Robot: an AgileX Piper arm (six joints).
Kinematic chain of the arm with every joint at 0, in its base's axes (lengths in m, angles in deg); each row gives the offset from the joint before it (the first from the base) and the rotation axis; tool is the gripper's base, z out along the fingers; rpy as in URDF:
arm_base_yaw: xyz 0 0 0.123 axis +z
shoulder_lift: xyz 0 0 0 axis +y
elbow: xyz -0.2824 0 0.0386 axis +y
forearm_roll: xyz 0.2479 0 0.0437 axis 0.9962 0 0.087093
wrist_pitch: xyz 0 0 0 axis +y
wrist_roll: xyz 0.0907 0 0.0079 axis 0.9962 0 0.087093
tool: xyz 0 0 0 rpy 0 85 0
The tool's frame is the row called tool.
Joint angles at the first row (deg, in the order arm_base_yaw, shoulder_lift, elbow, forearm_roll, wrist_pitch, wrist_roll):
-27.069, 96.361, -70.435, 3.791, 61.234, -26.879
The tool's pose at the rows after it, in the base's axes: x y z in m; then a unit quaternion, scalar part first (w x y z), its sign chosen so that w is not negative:
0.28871, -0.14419, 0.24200, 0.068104, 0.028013, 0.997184, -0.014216
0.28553, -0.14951, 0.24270, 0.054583, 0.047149, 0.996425, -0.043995
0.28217, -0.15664, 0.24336, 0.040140, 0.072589, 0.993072, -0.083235
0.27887, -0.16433, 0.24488, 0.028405, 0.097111, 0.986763, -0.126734
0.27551, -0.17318, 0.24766, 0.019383, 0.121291, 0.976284, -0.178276
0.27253, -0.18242, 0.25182, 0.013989, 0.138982, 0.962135, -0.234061
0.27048, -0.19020, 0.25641, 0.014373, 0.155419, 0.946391, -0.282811
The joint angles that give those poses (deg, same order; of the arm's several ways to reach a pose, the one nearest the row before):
-27.069, 96.017, -70.434, 2.134, 61.678, -24.736
-27.070, 95.891, -70.435, -2.281, 61.776, -20.709
-27.069, 95.892, -70.436, -7.935, 61.776, -15.425
-27.069, 95.891, -70.436, -14.012, 61.777, -10.015
-27.070, 95.891, -70.434, -21.060, 61.775, -4.122
-27.069, 95.890, -70.435, -28.608, 61.776, 1.397
-27.068, 95.891, -70.435, -35.230, 61.777, 6.530

